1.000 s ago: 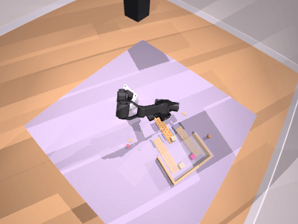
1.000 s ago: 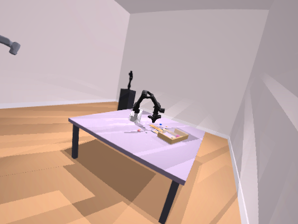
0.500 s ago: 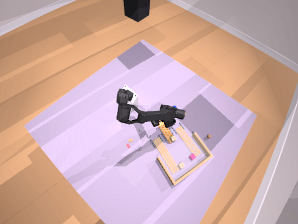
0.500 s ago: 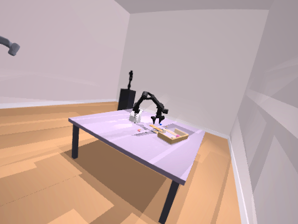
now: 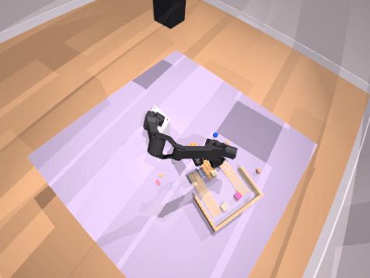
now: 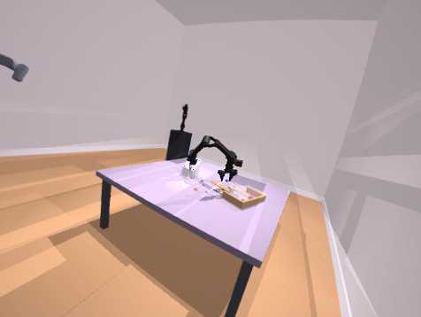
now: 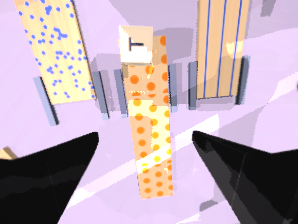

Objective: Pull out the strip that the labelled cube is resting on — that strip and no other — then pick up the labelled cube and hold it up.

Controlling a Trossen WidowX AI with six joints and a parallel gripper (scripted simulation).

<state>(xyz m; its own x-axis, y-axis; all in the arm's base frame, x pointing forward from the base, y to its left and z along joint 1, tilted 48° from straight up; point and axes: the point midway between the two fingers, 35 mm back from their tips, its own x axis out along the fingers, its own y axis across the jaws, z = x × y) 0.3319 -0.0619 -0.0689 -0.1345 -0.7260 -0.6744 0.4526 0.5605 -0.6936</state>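
Now: the orange dotted strip 2 cm behind my gripper tip and 5 cm below it.
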